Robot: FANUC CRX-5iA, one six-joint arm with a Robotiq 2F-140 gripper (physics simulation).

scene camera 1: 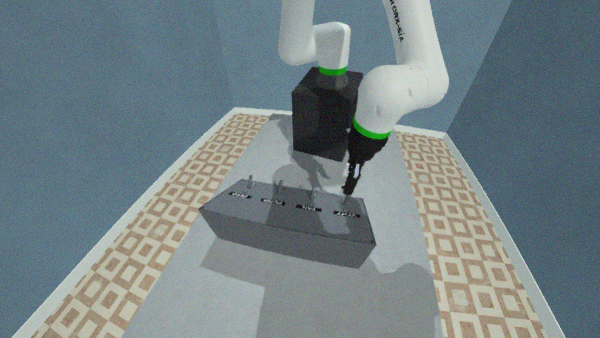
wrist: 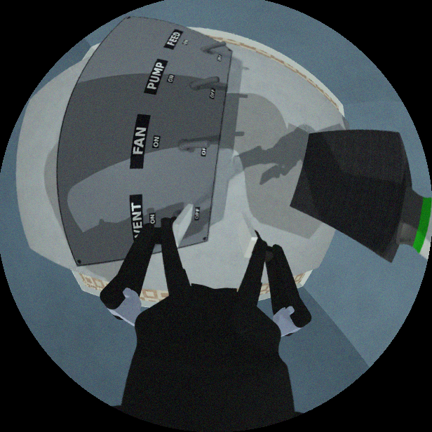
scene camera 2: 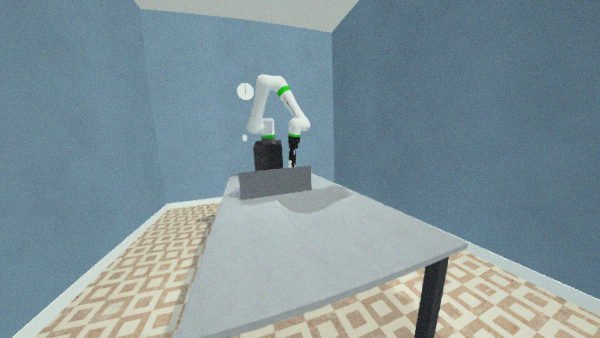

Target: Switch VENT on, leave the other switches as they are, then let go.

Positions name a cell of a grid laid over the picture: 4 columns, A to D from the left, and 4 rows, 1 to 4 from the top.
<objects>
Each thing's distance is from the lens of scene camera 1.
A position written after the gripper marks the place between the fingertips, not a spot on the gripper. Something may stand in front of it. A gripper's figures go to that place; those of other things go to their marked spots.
gripper (scene camera 1: C3): 0.68 m
grey switch box (scene camera 1: C3): 0.51 m
</objects>
